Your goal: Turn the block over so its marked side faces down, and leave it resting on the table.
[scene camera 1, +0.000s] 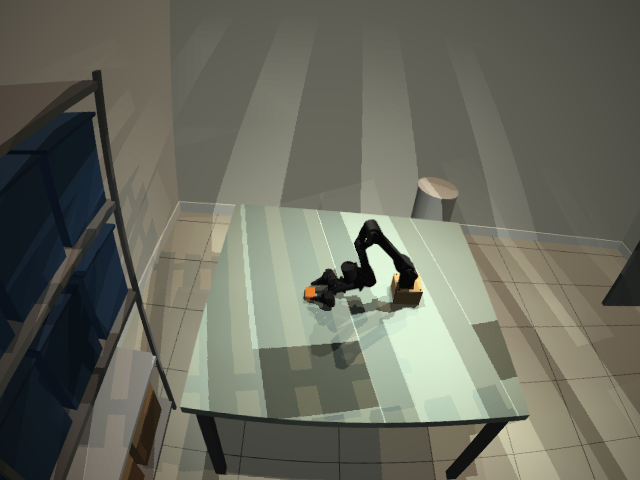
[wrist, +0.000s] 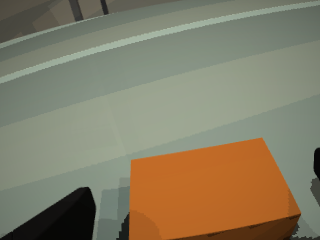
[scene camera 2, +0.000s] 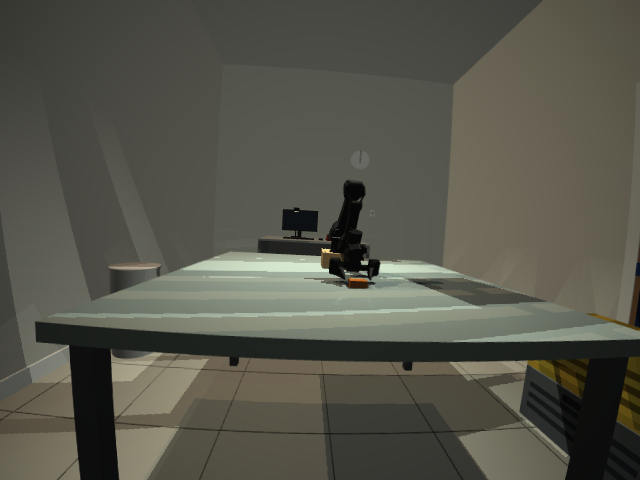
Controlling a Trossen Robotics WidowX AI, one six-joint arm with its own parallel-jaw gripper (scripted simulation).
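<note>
Gripper [scene camera 2: 357,278] open and holding nothing; it is also visible in scene camera 1 [scene camera 1: 310,291] and the wrist view [wrist: 206,180]. An orange block [wrist: 239,183] is present.
</note>
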